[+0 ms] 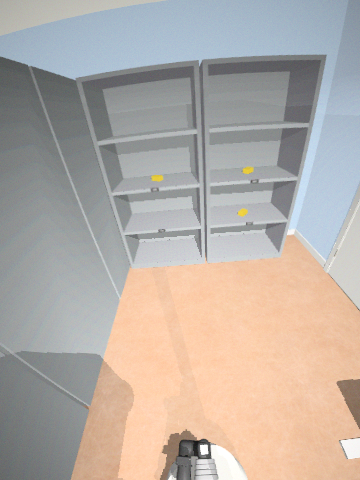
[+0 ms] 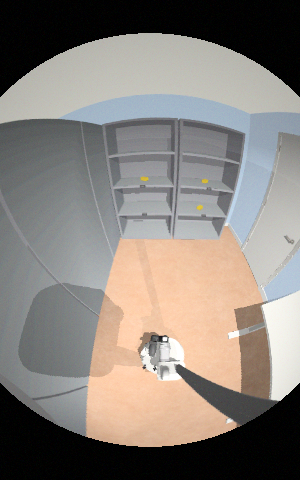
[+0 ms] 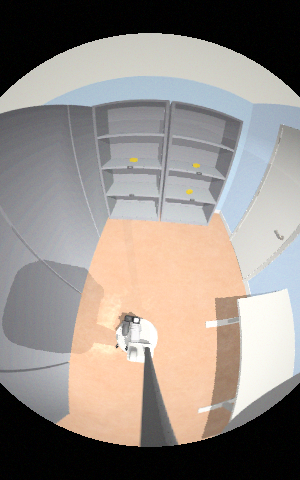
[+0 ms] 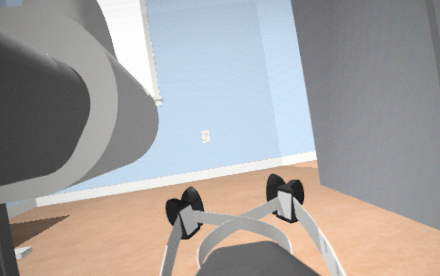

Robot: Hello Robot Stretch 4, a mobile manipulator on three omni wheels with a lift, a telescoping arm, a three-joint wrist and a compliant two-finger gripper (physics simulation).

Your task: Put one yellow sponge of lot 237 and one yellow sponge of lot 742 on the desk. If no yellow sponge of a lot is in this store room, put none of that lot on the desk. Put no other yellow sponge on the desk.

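Frame: origin at the robot's base, x back, y right, z up, level; millimetres.
Seen in the pictures: gripper, fingertip midpoint: [image 2: 148,370] [image 3: 120,349] [image 4: 233,196].
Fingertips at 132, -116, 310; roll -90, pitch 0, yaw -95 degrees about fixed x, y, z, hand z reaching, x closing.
Note:
A point is followed by its place in that frame, as x, y, z.
Three yellow sponges show on the shelves. One sponge [image 1: 157,178] @[-2013, -251, 993] [image 2: 144,178] @[-2015, -246, 994] [image 3: 133,160] @[-2010, -245, 981] lies in the left shelf unit [image 1: 201,150] @[-1801, 185, 1255] on its second board from the top. Another sponge [image 1: 248,170] @[-2000, 679, 998] [image 2: 205,181] @[-2009, 695, 985] [image 3: 196,165] @[-2007, 689, 992] lies at the same level in the right unit. A third sponge [image 1: 242,212] @[-1950, 638, 551] [image 2: 199,207] @[-1953, 647, 541] [image 3: 189,191] @[-1962, 658, 541] lies one board lower in the right unit. Small tags sit on board edges below; their text is too small to read. The white desk [image 2: 287,345] @[185, 955, 693] [image 3: 267,350] @[254, 1031, 694] stands at the right. My gripper [image 4: 233,196] @[132, -116, 310] is open and empty, far from the shelves.
A tall grey wall of panels [image 1: 45,225] @[-944, -759, 1112] [image 2: 45,210] @[-645, -762, 1266] [image 3: 40,190] @[-757, -761, 1208] runs along the left. A pale door [image 2: 275,215] @[-1187, 1524, 955] [image 3: 265,205] @[-1239, 1524, 962] is in the right wall. The desk's white foot [image 1: 350,448] [image 2: 245,331] [image 3: 220,324] reaches over the floor.

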